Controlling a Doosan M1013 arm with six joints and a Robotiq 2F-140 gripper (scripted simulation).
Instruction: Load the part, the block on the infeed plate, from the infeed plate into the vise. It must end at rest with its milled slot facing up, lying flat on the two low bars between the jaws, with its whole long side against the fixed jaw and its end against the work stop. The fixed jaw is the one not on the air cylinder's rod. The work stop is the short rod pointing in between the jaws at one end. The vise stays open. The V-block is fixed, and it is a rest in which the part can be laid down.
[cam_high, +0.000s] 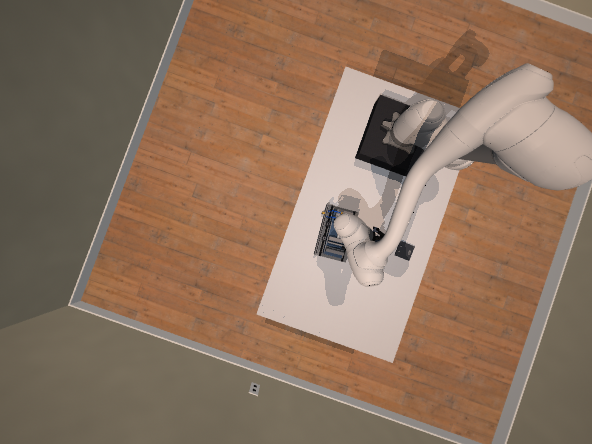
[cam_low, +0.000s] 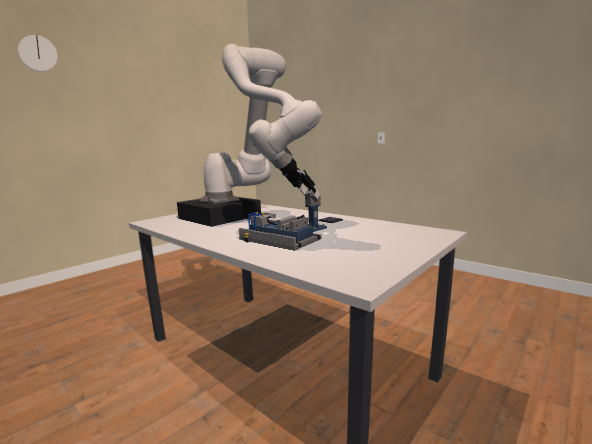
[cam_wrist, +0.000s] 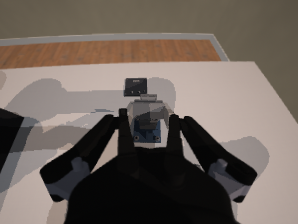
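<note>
My gripper is now 2 cm to the right of the part and 1 cm above it. From my hand the other things lie so: vise base (21 cm to the right, 14 cm below, 1 cm ahead).
</note>
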